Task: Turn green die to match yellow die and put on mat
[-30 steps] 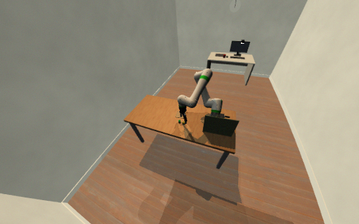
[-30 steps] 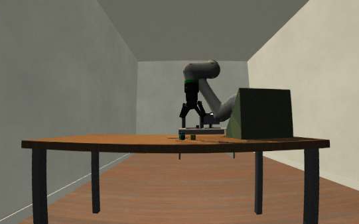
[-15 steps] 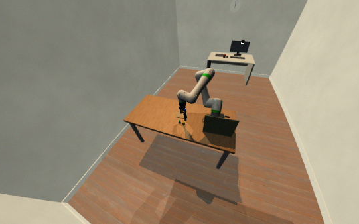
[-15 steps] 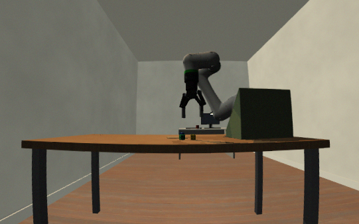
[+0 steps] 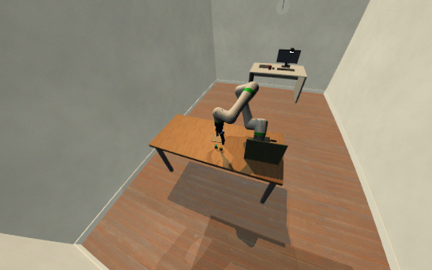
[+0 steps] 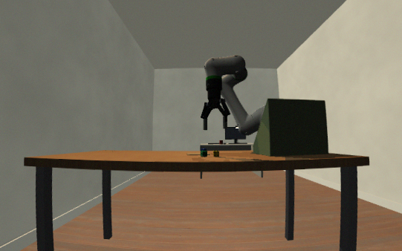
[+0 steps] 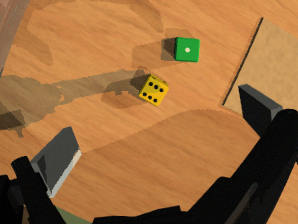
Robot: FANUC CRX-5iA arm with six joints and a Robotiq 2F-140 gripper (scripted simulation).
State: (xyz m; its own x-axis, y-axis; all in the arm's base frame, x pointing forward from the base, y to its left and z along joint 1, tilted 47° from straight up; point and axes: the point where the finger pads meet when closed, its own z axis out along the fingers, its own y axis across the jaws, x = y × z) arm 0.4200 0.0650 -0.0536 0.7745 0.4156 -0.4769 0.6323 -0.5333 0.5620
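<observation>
The green die lies 14 cm below my hand, 6 cm ahead of it and 1 cm to the right of it. The rest, counted from my hand: blue die (27 cm to the right, 14 cm below, 4 cm ahead); then yellow die (14 cm below, 1 cm to the left, 1 cm behind); then pale mat (16 cm to the right, 16 cm below, 9 cm ahead).
</observation>
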